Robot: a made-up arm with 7 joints.
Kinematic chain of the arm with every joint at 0, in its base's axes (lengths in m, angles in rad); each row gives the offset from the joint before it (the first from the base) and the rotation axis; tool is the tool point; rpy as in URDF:
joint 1: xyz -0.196 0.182 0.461 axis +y
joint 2: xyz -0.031 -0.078 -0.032 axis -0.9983 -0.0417 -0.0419
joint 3: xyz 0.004 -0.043 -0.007 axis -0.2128 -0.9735 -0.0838
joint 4: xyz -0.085 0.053 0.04 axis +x
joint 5: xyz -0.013 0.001 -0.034 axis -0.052 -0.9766 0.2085
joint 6: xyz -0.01 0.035 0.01 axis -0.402 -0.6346 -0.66
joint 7: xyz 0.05 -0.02 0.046 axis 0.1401 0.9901 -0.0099
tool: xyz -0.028 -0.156 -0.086 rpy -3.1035 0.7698 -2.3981
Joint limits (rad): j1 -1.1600..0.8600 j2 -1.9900..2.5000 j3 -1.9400..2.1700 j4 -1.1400..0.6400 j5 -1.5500..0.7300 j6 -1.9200..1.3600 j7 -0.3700..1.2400
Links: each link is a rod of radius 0.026 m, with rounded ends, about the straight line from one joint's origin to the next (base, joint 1, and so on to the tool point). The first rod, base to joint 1, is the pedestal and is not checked.
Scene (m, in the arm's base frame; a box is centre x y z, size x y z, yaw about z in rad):
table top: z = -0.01
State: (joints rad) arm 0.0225 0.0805 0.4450 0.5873 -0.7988 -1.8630 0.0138
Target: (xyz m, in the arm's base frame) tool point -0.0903 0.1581 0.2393
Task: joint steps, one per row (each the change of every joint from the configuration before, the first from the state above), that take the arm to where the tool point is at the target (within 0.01 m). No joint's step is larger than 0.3 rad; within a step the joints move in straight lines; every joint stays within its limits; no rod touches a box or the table.
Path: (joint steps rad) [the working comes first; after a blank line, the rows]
Joints at the target: -0.4405 0.0515 0.8584 0.5135 -0.3675 -1.6174 0.0582
Straight joint move there: clear.

1: -0.2315 -0.0145 0.2067 -0.0369 0.2156 0.1228 0.0222
2: -0.2315 -0.0145 0.2067 -0.0369 0.2157 0.1228 0.0222

